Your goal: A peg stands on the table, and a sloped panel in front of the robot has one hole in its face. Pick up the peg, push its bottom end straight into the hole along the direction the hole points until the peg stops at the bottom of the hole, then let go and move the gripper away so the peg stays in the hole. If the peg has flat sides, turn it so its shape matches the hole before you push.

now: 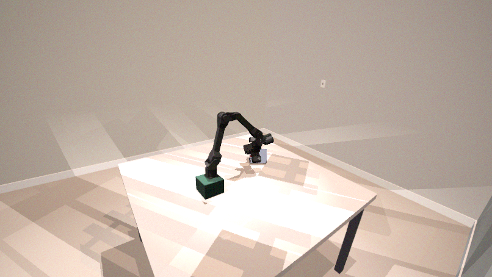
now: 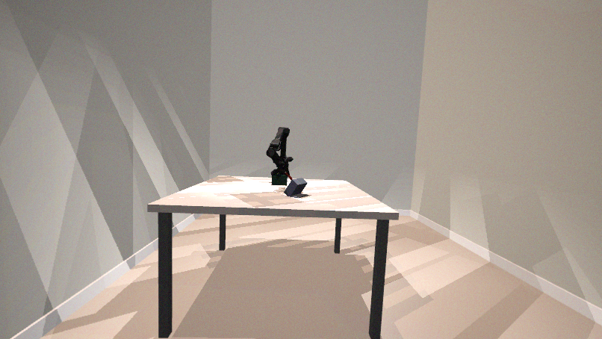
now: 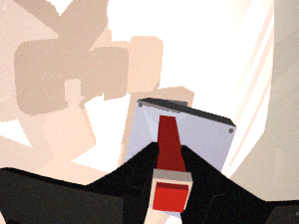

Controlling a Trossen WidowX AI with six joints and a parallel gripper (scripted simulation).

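My gripper tip is now 110 mm short of the panel, 40 mm to the right of it and 70 mm above it. Round my gripper tip: red square peg 10 mm behind, 10 mm to the right, 10 mm above.
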